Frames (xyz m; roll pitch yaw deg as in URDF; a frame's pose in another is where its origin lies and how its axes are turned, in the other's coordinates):
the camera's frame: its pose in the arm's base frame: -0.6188 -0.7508 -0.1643 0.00 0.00 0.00
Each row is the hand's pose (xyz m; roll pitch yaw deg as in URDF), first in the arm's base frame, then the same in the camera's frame.
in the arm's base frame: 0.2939 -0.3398 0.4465 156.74 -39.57 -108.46
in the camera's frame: 0.9127 0.4110 0.6108 156.74 -39.57 -108.46
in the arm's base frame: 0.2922 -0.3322 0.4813 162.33 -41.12 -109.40
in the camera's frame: 0.9110 0.4186 0.6456 162.33 -41.12 -109.40
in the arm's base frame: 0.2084 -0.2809 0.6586 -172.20 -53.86 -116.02
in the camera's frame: 0.8272 0.4699 0.8229 -172.20 -53.86 -116.02
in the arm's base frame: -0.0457 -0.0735 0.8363 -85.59 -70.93 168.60
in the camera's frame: 0.5731 0.6773 1.0006 -85.59 -70.93 168.60
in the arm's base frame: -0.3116 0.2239 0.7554 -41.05 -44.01 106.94
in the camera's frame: 0.3072 0.9747 0.9197 -41.05 -44.01 106.94
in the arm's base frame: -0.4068 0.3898 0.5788 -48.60 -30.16 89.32
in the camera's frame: 0.2120 1.1406 0.7431 -48.60 -30.16 89.32
